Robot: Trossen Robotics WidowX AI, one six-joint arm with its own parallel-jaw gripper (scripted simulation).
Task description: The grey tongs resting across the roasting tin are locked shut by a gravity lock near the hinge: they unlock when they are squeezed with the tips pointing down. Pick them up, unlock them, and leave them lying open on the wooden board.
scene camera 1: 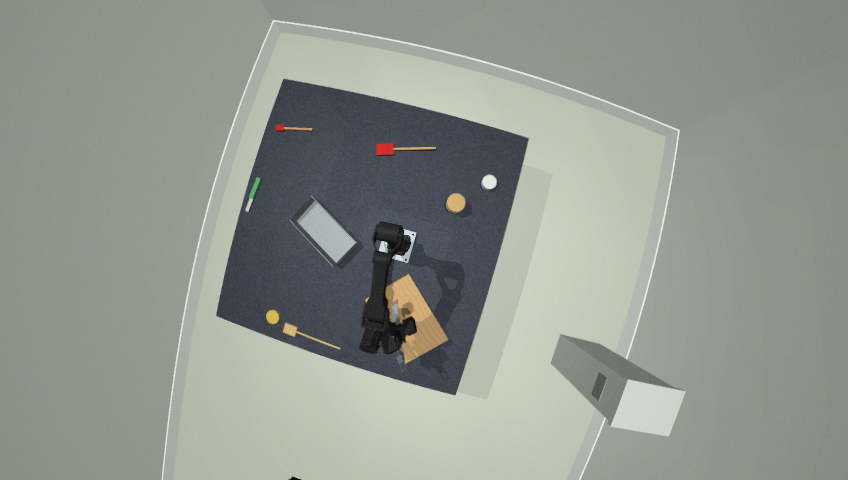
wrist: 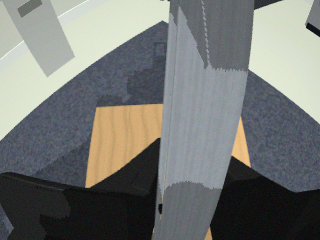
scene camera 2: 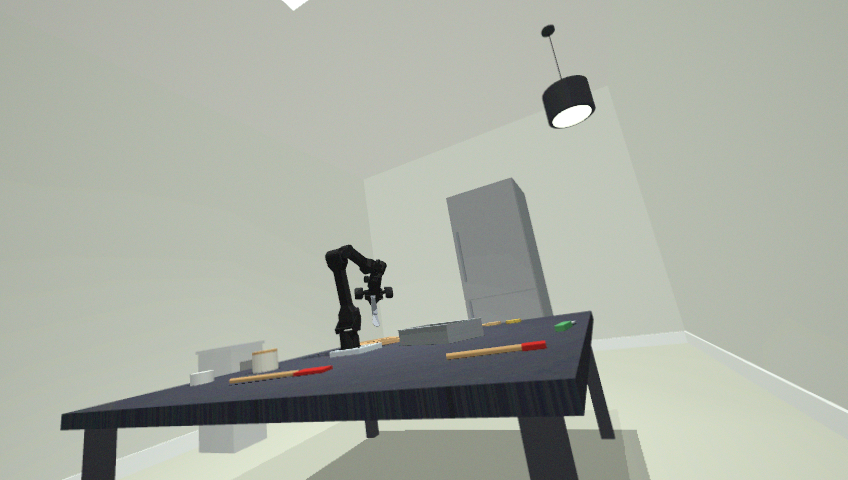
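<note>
Scene camera 1 shows the gripper [scene camera 1: 403, 342] together with a wooden board [scene camera 1: 404, 292] and a roasting tin [scene camera 1: 329, 237]. In the wrist view, the gripper [wrist: 182, 147] is visible as well.
</note>
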